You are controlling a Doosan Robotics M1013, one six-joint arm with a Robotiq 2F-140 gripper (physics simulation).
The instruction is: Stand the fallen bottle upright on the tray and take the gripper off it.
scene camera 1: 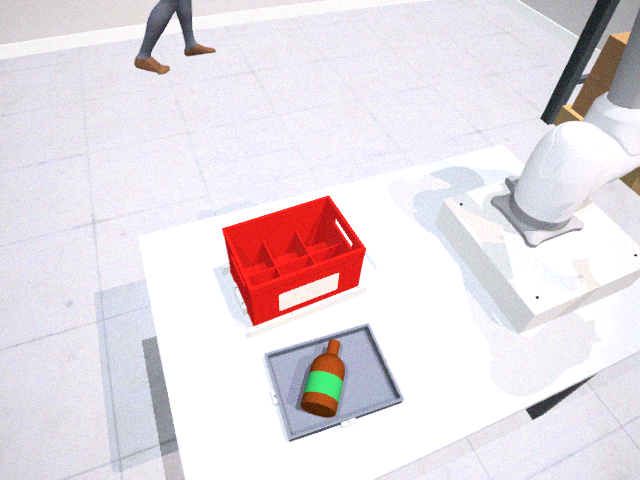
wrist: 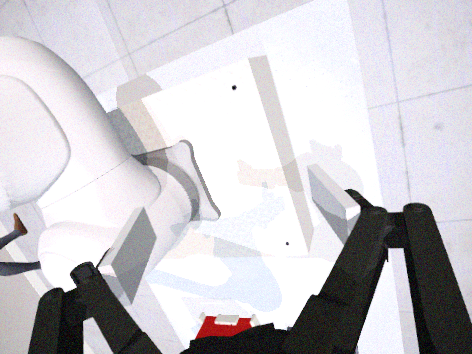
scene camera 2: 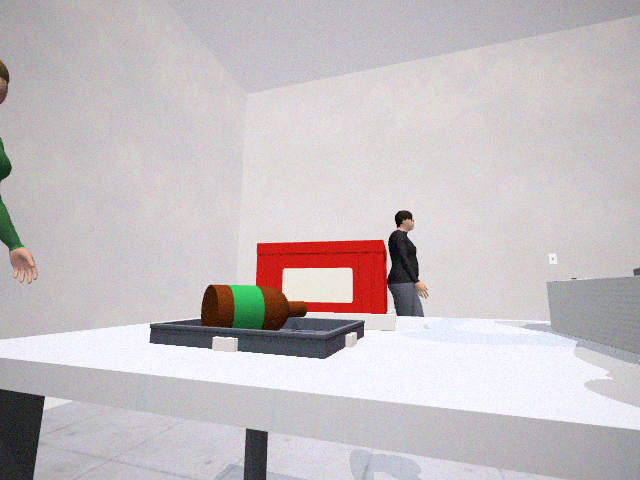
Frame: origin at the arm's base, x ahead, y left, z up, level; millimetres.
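Seen in the pictures: gripper, fingertip midpoint: (wrist: pixel 228 203); arm's base, origin of the base link: (scene camera 1: pixel 535 214) (wrist: pixel 171 186).
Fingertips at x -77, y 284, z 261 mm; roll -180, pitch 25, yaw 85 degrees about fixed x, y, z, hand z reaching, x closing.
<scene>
Pixels of each thing's top centre, then the offset from my fingertips to it.
- brown bottle, middle of its top: (scene camera 2: pixel 261 285) (scene camera 1: pixel 327 367) 99 mm right, 763 mm ahead, 289 mm down
- grey tray, middle of its top: (scene camera 2: pixel 267 321) (scene camera 1: pixel 332 375) 97 mm right, 750 mm ahead, 342 mm down
- red crate, middle of its top: (scene camera 1: pixel 293 238) (scene camera 2: pixel 326 247) 372 mm right, 740 mm ahead, 193 mm down
A brown bottle (scene camera 1: pixel 324 382) (scene camera 2: pixel 248 307) with a green label lies on its side on the grey tray (scene camera 1: pixel 369 364) (scene camera 2: pixel 289 343). Its neck points towards the red crate's side and its base towards the table's front edge. The bottle does not show in the wrist view. My gripper (wrist: pixel 228 203) is open, its two grey pads wide apart with nothing between them. It hangs high over the table, facing down towards the arm's base, away from the bottle. It does not show in either scene view.
A red crate (scene camera 1: pixel 351 273) (scene camera 2: pixel 320 249) (wrist: pixel 225 328) with compartments stands behind the tray. The arm's base sits on a white block (scene camera 1: pixel 568 273) (scene camera 2: pixel 594 310) at the right. People (scene camera 2: pixel 403 258) (scene camera 2: pixel 4 222) stand beyond the table.
</scene>
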